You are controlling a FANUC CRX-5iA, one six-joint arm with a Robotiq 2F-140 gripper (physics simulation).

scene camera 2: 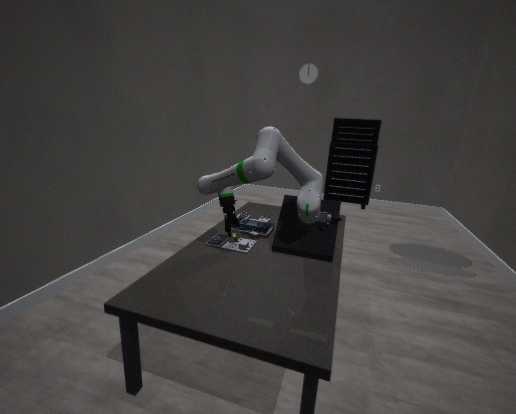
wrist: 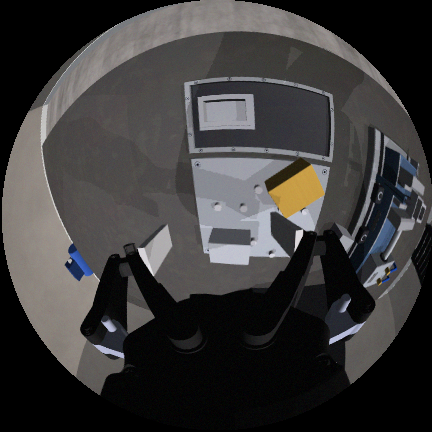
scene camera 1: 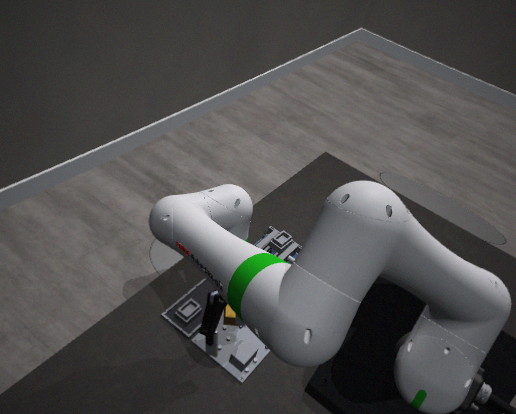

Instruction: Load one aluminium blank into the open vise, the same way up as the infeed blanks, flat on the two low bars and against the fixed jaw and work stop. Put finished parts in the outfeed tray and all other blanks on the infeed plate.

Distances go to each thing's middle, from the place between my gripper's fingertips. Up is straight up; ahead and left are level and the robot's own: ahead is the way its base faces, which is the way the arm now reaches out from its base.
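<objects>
From my hand: brass blank [wrist: 296, 185], 50 mm ahead, 90 mm to the right, 30 mm below; dark outfeed tray [scene camera 1: 199, 294], 140 mm ahead, 60 mm to the right, 50 mm below; light grey infeed plate [scene camera 1: 237, 335], 10 mm behind, 50 mm to the right, 40 mm below.
</objects>
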